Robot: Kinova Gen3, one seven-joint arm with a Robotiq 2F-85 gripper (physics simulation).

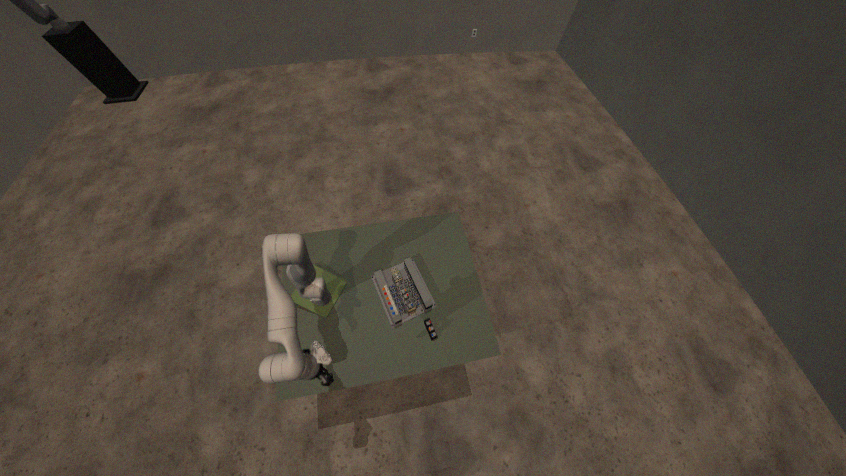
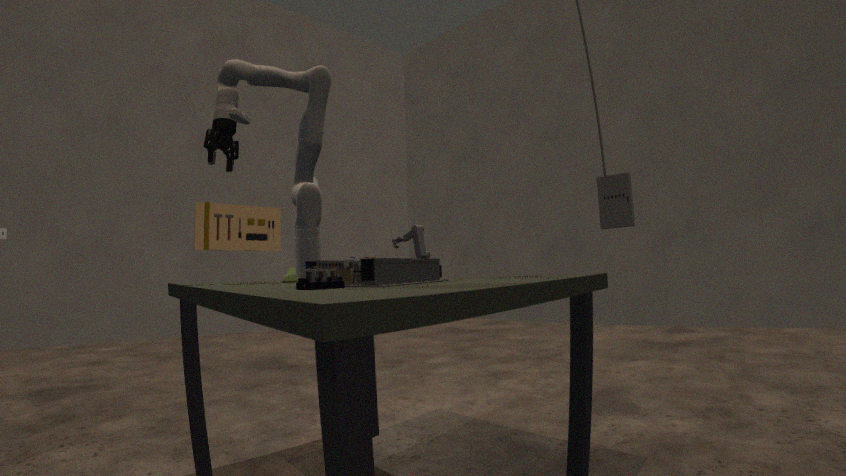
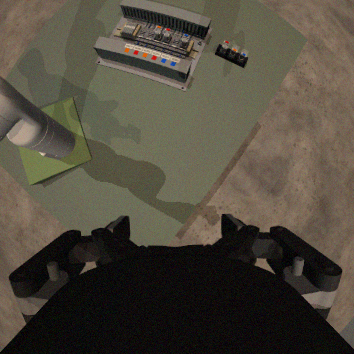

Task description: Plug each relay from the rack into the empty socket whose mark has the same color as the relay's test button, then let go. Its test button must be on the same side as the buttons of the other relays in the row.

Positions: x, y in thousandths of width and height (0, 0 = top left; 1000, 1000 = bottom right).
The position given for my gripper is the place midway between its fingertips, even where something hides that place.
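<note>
Looking at the scene, I find my gripper (image 2: 261, 354), and I find the gripper (image 3: 496, 637) in that other image too.
</note>
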